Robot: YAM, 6 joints.
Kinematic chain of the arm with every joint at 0, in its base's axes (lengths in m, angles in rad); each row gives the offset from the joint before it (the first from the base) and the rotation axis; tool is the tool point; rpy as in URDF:
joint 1: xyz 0 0 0.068 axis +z
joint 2: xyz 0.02 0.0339 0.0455 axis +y
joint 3: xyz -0.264 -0.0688 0 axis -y
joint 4: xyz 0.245 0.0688 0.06 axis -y
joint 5: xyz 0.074 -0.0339 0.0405 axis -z
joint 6: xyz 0.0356 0 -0.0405 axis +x
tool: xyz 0 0 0 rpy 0 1.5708 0
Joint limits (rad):
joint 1: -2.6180..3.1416
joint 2: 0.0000..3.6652
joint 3: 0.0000..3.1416
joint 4: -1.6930..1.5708
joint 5: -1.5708..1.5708
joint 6: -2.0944..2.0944
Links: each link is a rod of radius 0.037 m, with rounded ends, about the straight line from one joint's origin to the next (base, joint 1, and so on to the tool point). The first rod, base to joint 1, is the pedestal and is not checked.
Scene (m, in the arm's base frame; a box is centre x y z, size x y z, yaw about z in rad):
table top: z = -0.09
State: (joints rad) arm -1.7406 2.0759 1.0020 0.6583 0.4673 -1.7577
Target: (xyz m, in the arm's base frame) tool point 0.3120 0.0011 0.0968
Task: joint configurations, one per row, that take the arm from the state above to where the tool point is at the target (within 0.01 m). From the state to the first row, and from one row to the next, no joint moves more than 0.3 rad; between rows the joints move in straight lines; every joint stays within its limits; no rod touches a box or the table.
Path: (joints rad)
1: -1.4444 2.0326 0.9339 0.6486 0.4389 -1.7577
2: -1.1481 1.9892 0.8658 0.6389 0.4104 -1.7577
3: -0.8519 1.9459 0.7976 0.6292 0.3820 -1.7577
4: -0.5556 1.9025 0.7295 0.6194 0.3536 -1.7577
5: -0.2594 1.8592 0.6614 0.6097 0.3251 -1.7577
6: 0.0369 1.8158 0.5933 0.6000 0.2967 -1.7577

